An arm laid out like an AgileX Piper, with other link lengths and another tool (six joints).
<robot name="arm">
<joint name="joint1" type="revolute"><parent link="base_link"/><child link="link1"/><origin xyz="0 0 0.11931" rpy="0 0 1.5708"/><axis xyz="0 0 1"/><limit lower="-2.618" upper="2.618"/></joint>
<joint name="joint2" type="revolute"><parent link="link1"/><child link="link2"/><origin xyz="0 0 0" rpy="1.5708 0 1.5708"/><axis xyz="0 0 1"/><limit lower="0" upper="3.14"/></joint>
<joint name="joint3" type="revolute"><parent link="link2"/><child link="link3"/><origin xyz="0.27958 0.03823 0"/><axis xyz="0 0 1"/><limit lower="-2.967" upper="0"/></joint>
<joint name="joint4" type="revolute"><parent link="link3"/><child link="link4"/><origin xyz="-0.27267 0.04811 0" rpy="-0.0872 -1.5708 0"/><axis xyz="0 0 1"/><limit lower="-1.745" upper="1.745"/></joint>
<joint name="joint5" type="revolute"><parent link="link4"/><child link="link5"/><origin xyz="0 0 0" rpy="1.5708 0 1.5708"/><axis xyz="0 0 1"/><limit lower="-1.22" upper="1.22"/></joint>
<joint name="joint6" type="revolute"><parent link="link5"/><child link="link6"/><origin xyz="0 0.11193 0" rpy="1.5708 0 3.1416"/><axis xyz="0 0 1"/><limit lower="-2.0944" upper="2.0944"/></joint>
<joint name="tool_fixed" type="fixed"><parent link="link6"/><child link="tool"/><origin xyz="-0.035 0.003 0.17" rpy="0.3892 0 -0.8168"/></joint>
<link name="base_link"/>
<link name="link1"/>
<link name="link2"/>
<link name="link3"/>
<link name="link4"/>
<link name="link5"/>
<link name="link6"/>
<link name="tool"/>
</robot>
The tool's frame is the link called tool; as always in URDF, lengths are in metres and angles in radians.
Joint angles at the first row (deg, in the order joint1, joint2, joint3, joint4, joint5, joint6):
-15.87, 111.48, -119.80, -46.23, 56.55, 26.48
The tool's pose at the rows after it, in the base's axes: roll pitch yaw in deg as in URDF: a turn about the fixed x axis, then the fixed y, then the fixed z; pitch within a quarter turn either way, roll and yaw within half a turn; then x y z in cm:
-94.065 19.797 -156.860 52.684 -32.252 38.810
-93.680 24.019 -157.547 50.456 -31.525 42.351
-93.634 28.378 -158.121 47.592 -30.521 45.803
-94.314 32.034 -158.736 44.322 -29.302 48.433
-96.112 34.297 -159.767 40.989 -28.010 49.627
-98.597 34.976 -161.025 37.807 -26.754 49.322
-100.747 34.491 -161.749 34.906 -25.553 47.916
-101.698 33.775 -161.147 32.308 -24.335 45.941
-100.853 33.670 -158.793 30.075 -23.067 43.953
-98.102 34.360 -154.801 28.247 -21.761 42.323
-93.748 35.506 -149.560 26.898 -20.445 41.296
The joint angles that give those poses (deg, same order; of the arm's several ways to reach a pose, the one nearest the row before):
-15.79, 108.98, -121.48, -44.97, 58.47, 26.59
-15.71, 105.34, -122.78, -43.20, 60.63, 26.83
-15.63, 100.71, -123.16, -41.22, 62.94, 27.10
-15.56, 95.28, -122.00, -39.13, 65.29, 27.26
-15.50, 89.41, -118.88, -37.07, 67.64, 27.30
-15.50, 83.06, -113.30, -35.30, 69.38, 27.34
-15.50, 76.23, -105.40, -34.05, 69.80, 27.38
-15.49, 68.71, -95.56, -33.23, 68.27, 27.42
-15.49, 60.64, -84.74, -32.84, 64.65, 27.46
-15.50, 52.39, -74.07, -32.90, 59.44, 27.50
-15.50, 44.71, -64.65, -33.34, 53.45, 27.51

